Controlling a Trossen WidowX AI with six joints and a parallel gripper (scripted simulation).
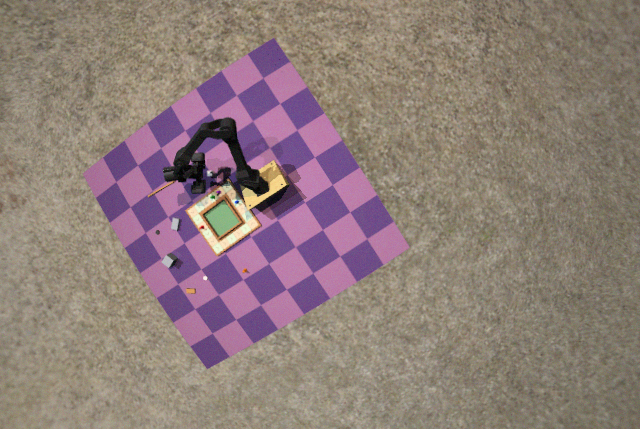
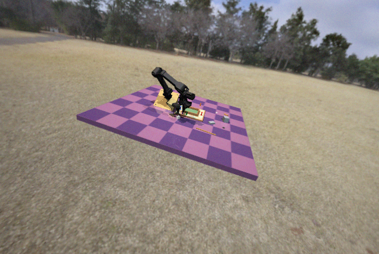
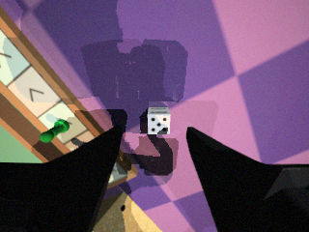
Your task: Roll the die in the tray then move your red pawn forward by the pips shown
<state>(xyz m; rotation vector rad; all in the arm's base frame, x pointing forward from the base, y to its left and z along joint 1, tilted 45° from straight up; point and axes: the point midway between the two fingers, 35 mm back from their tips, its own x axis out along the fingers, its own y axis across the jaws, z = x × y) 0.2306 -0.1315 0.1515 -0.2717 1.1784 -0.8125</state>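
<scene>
The white die lies 10 mm behind my gripper tip and 50 mm below it. Also, from my gripper tip: green tray: 40 mm ahead, 230 mm to the left, 50 mm below.
</scene>
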